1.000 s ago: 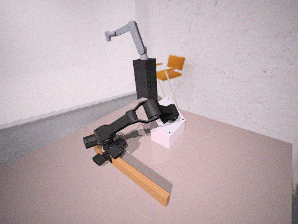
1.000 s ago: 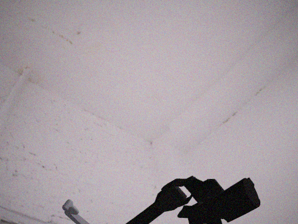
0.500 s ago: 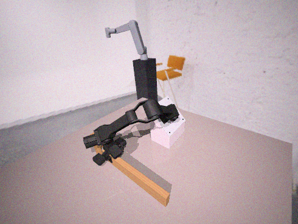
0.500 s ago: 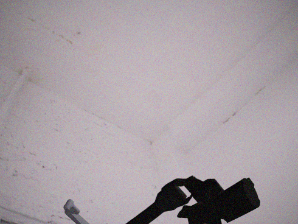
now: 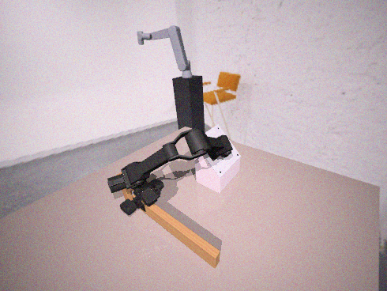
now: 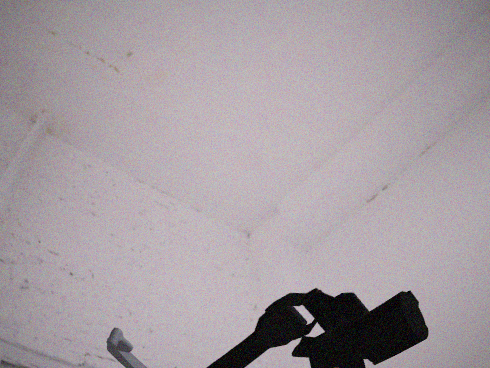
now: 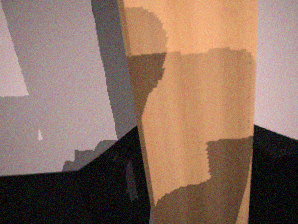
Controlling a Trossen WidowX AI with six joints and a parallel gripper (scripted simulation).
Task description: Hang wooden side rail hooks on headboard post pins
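The headboard post is 12 cm to the right of my gripper tip and 4 cm above it.
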